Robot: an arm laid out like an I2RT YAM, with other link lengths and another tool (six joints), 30 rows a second.
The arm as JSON. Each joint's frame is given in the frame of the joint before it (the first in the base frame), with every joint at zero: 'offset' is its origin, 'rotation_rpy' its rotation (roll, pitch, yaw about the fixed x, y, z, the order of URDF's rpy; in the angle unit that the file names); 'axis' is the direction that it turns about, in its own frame. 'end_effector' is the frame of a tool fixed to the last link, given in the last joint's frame.
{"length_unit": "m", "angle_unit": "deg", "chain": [
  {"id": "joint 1", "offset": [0.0, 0.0, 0.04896], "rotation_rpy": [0.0, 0.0, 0.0], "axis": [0.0, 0.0, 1.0]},
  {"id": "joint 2", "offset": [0.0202, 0.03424, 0.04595], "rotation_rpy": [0.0, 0.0, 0.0], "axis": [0.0, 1.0, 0.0]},
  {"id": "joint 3", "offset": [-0.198, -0.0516, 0.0], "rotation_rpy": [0.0, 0.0, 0.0], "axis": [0.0, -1.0, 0.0]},
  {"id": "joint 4", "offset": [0.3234, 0.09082, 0.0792], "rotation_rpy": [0.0, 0.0, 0.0], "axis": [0.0, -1.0, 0.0]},
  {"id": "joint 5", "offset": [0.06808, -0.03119, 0.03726], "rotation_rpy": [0.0, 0.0, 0.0], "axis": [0.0, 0.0, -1.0]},
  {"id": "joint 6", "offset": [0.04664, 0.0, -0.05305], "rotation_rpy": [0.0, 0.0, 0.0], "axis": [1.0, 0.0, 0.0]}
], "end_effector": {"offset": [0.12, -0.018, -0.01], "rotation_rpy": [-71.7, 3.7, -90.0]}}
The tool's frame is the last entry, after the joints.
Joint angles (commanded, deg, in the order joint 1, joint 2, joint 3, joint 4, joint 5, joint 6), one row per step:
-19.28 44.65 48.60 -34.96 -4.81 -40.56
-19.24 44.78 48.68 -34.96 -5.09 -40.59
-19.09 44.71 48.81 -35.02 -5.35 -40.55
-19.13 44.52 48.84 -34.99 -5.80 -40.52
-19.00 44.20 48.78 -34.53 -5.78 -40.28
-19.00 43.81 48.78 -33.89 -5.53 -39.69
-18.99 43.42 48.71 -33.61 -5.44 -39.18
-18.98 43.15 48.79 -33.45 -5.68 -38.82
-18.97 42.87 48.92 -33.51 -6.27 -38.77
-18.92 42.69 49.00 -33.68 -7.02 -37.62
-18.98 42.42 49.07 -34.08 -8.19 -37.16
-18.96 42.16 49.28 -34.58 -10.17 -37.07
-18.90 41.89 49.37 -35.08 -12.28 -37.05
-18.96 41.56 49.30 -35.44 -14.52 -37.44
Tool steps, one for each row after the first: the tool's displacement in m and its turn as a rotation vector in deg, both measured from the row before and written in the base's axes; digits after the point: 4 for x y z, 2 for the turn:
0.0006 0.0009 -0.0001 0.13 0.01 0.30
0.0003 0.0018 0.0014 0.11 -0.18 0.35
0.0001 0.0011 0.0016 0.16 -0.32 0.33
0.0005 0.0007 0.0031 -0.04 -0.72 -0.01
0.0002 -0.0009 0.0046 0.05 -1.05 -0.51
-0.0004 -0.0001 0.0027 0.20 -0.65 -0.31
0.0000 0.0008 0.0029 0.25 -0.59 0.05
-0.0001 0.0019 0.0027 0.19 -0.43 0.51
-0.0001 0.0027 0.0009 1.30 -0.40 0.19
-0.0004 0.0033 0.0008 0.93 -0.19 0.77
0.0002 0.0062 0.0019 0.95 -0.28 1.74
0.0001 0.0069 0.0010 0.99 -0.19 1.92
0.0001 0.0065 0.0007 0.67 -0.22 2.10

